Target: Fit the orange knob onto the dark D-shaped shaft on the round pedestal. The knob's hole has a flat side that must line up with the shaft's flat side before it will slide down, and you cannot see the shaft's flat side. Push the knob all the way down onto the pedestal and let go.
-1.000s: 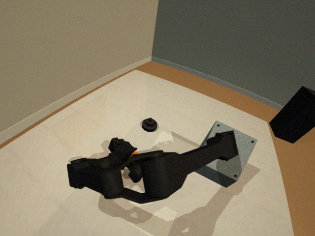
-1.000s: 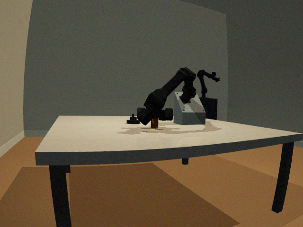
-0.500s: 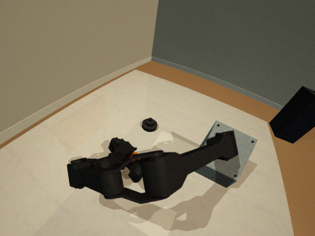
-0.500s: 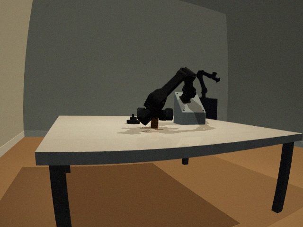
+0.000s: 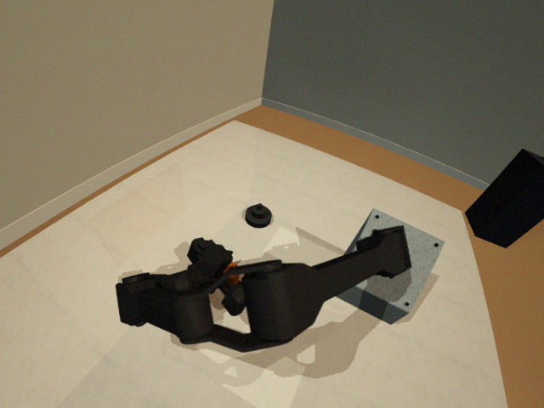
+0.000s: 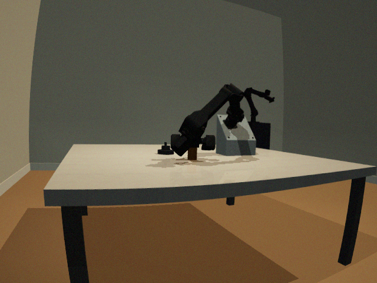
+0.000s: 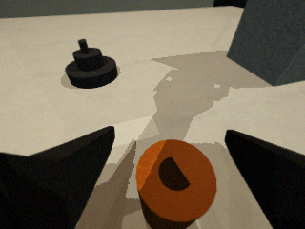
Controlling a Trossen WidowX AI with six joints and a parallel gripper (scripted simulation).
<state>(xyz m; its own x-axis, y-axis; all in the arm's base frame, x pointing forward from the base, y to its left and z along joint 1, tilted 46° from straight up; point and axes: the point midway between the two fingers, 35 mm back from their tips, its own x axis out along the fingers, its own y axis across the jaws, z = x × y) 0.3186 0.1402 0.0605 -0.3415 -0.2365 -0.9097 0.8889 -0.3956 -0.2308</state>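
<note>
The orange knob lies 2 cm ahead of my gripper tip, 3 cm to the left of it and 2 cm below it. From my gripper tip the other things lie so: pedestal 4 cm ahead, 20 cm to the right, 1 cm below.
</note>
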